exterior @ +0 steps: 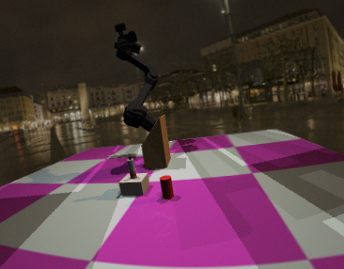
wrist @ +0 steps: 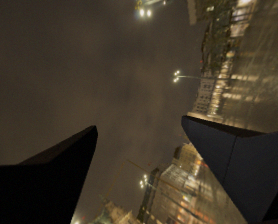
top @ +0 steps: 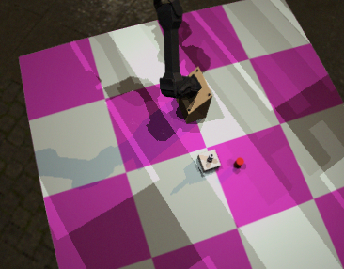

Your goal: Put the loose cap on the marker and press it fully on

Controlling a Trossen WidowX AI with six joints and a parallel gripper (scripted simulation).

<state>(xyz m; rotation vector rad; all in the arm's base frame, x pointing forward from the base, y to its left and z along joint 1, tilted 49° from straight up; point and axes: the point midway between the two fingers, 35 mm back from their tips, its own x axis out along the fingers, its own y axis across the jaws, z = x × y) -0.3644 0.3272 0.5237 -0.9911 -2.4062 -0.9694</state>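
Now: gripper tip 75 cm short of the red cap, 23 cm to the right of it and 70 cm above it. From my gripper tip the other things lie so: holder block (69 cm ahead, 14 cm to the left, 71 cm below).
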